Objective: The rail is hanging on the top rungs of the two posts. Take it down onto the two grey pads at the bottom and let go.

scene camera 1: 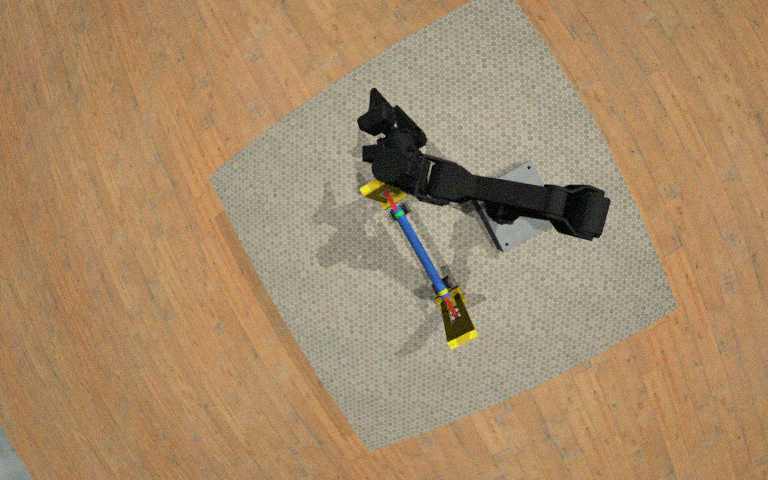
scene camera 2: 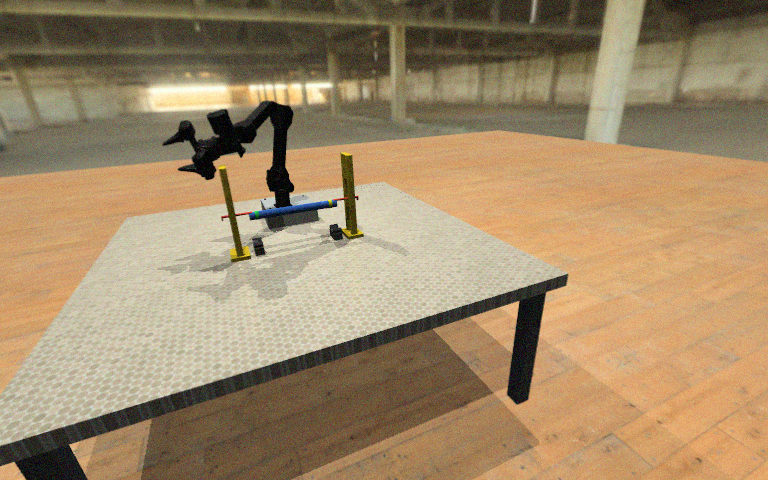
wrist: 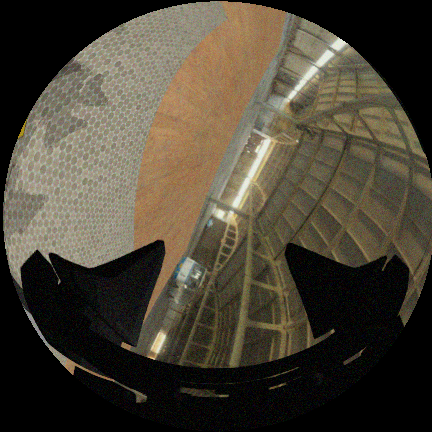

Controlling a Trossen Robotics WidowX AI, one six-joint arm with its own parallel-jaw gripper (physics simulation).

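Places are measured from the arm's base along level axes (x up, y ahead, z left), in metres.
Where they show: gripper, fingertip midpoint: [scene camera 1: 385,98] [scene camera 2: 170,157] [wrist: 227,249]; arm's base, link origin: [scene camera 1: 497,207] [scene camera 2: 283,205].
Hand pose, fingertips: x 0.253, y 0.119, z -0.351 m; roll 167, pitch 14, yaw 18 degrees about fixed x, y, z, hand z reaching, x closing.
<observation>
Each offset is from my fingertips to the top centre of the thing. "*": to the spot under its first point. Level surfaces: height alone.
The blue rail {dx -0.182, dy +0.141, dz +0.333 m} [scene camera 1: 419,251] [scene camera 2: 294,210] has green and yellow bands and thin red end rods. It hangs level above the table, with its rods at the two yellow posts {* dx -0.109, dy +0.159, dz +0.130 m} [scene camera 2: 227,195] {dx -0.028, dy +0.157, dz +0.533 m} [scene camera 2: 348,181], about midway up them in scene camera 2. Two dark grey pads {dx -0.284, dy +0.129, dz +0.196 m} [scene camera 2: 258,246] {dx -0.284, dy +0.152, dz +0.471 m} [scene camera 2: 335,231] stand low beside the post feet, below the rail and apart from it. My gripper [scene camera 1: 386,99] [scene camera 2: 171,156] [wrist: 227,249] is open and empty, high up beyond the green-banded end, pointing away from the rail. The rail does not show in the wrist view.
The arm's grey base plate [scene camera 1: 518,232] stands on the tiled table {dx -0.328 m} [scene camera 1: 339,362] [scene camera 2: 396,283] [wrist: 115,75], beside the rail. My forearm and wrist hang close over the post at the green end. A bit of yellow [wrist: 22,130] shows at the left edge of the wrist view.
</observation>
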